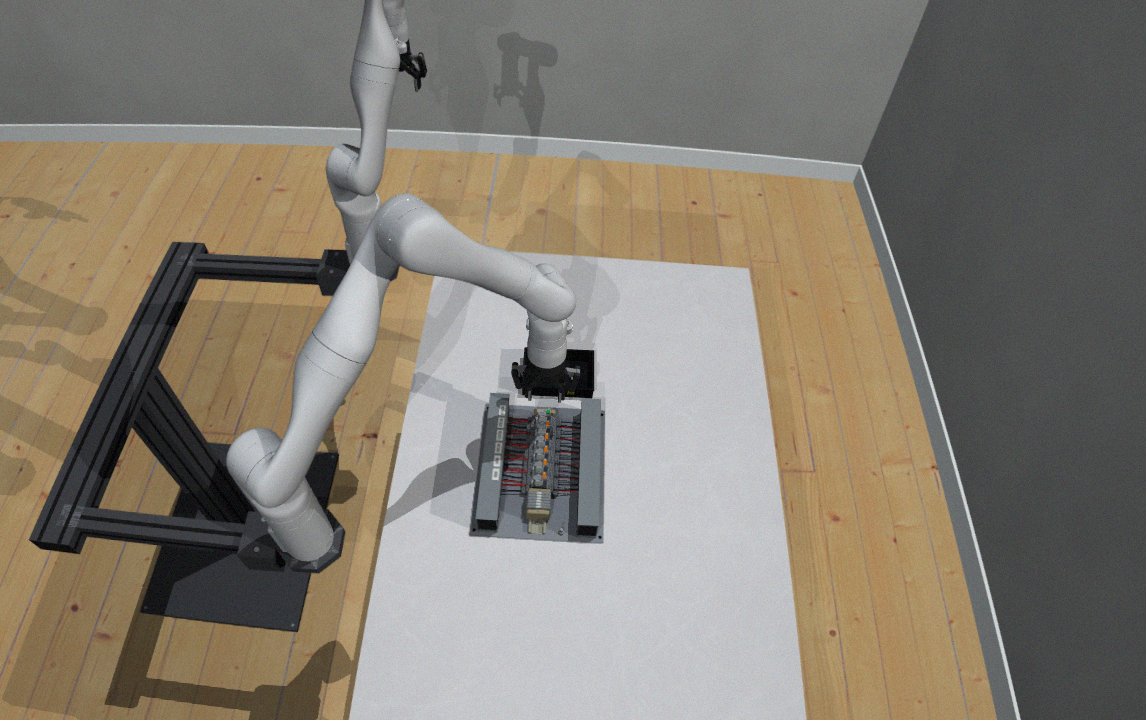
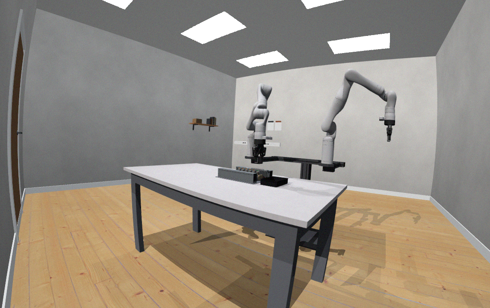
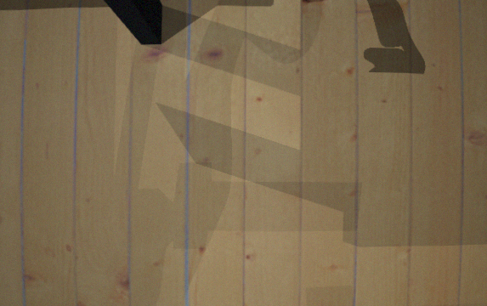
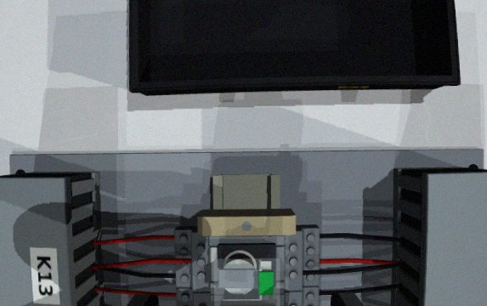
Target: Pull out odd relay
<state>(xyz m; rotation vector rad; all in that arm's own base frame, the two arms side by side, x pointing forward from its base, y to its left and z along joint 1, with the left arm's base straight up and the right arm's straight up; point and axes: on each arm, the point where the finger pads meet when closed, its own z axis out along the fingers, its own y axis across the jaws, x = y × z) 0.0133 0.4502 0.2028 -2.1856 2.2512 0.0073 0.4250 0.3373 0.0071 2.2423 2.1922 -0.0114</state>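
Note:
The green-button relay is 90 mm below my right hand. The rest, counted from my right hand: relay panel 110 mm to the right, 100 mm below; then black parts tray 140 mm to the left, 120 mm below, 30 mm ahead.

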